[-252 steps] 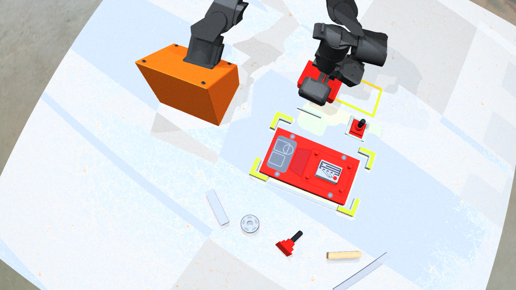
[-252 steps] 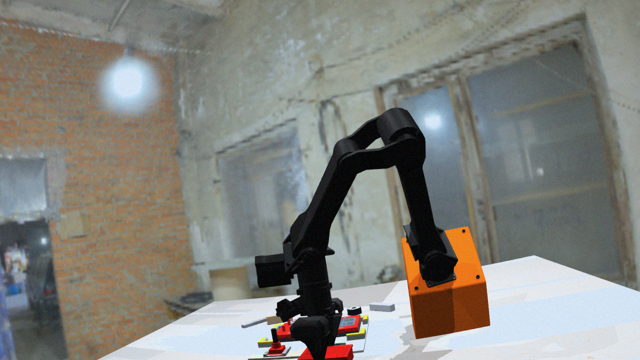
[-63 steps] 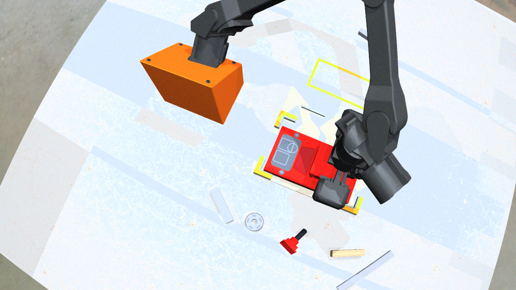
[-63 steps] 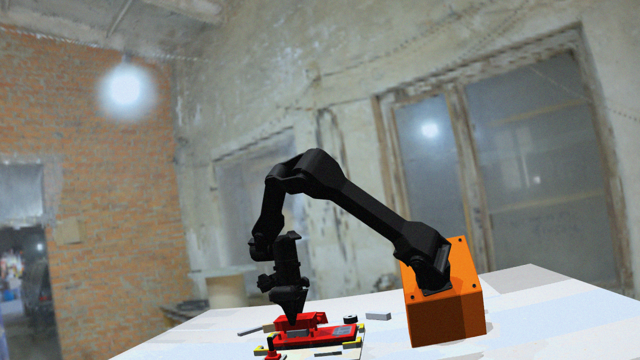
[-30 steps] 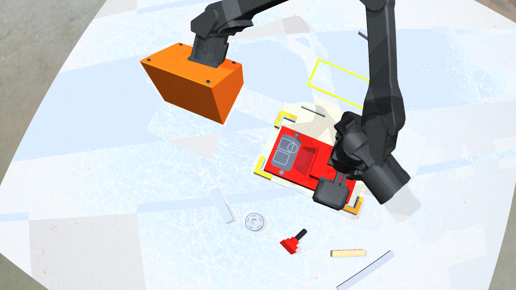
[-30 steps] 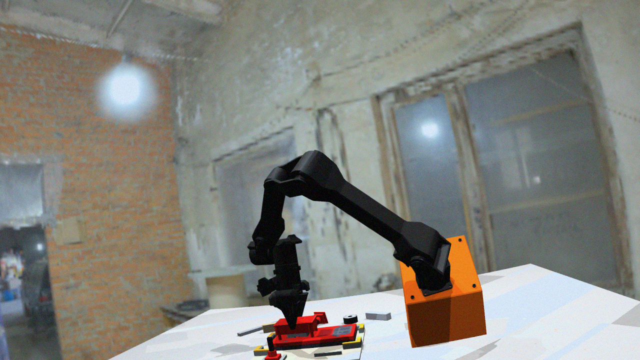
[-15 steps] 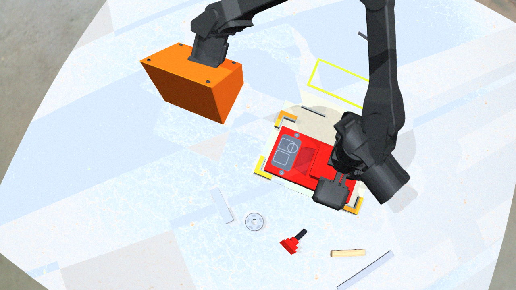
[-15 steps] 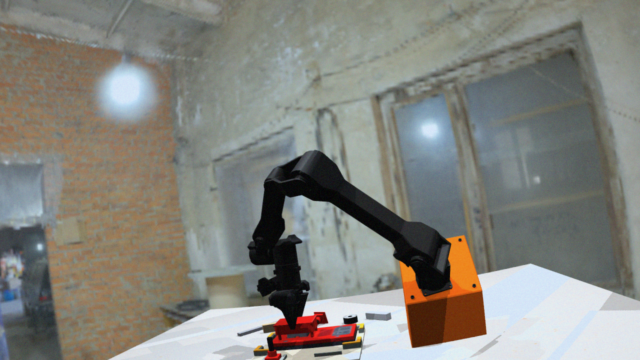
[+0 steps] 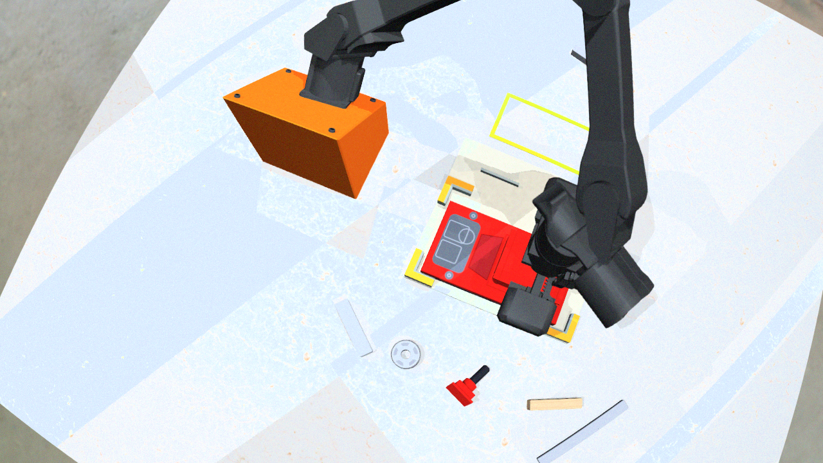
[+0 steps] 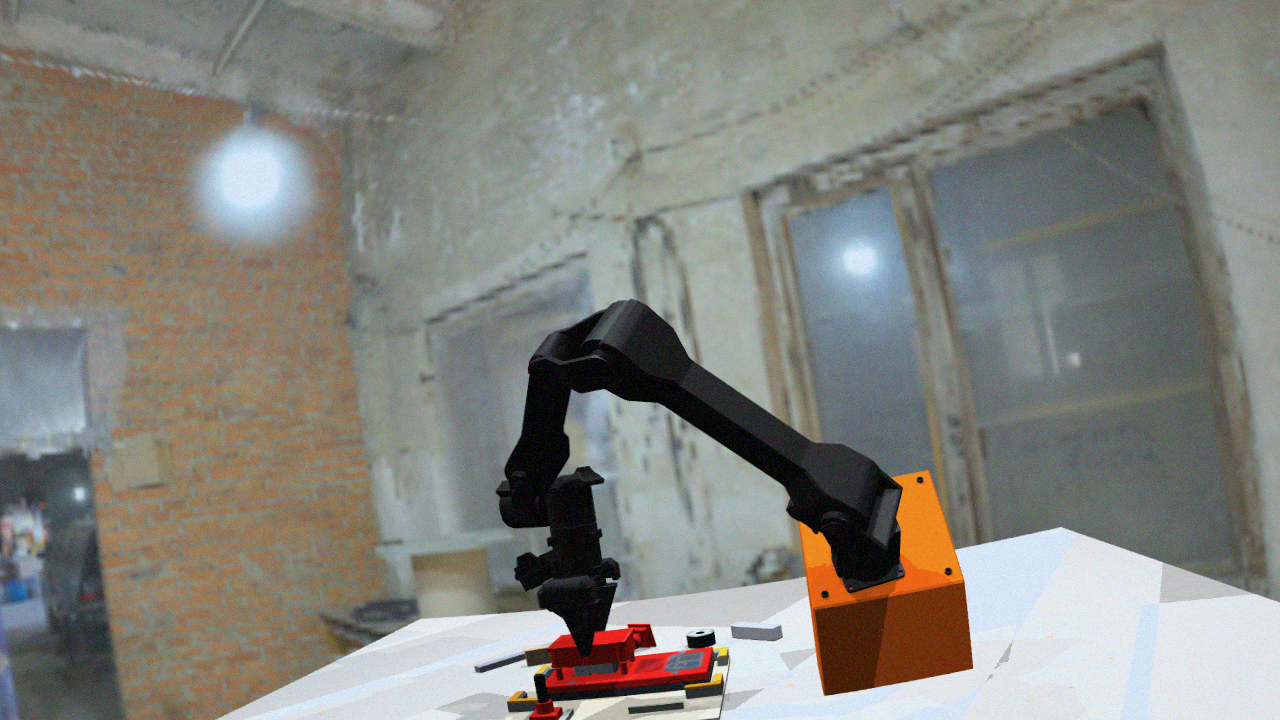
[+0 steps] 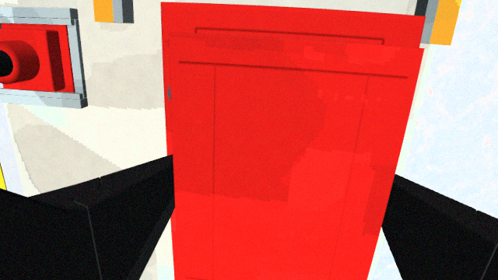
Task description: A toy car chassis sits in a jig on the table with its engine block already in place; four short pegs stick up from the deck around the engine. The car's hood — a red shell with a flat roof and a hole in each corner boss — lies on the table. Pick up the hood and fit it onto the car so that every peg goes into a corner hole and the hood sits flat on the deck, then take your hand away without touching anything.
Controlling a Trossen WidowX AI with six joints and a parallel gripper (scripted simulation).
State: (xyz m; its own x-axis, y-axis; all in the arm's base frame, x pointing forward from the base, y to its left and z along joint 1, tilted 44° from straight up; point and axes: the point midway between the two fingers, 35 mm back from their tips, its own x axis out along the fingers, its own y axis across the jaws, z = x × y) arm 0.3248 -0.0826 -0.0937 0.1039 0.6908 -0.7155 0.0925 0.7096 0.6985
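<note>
Right now my gripper tip is right at the red hood. The rest, counted from my gripper tip: long grey strip (140 mm ahead, 190 mm to the right, 50 mm below); wooden block (90 mm ahead, 160 mm to the right, 40 mm below).
</note>
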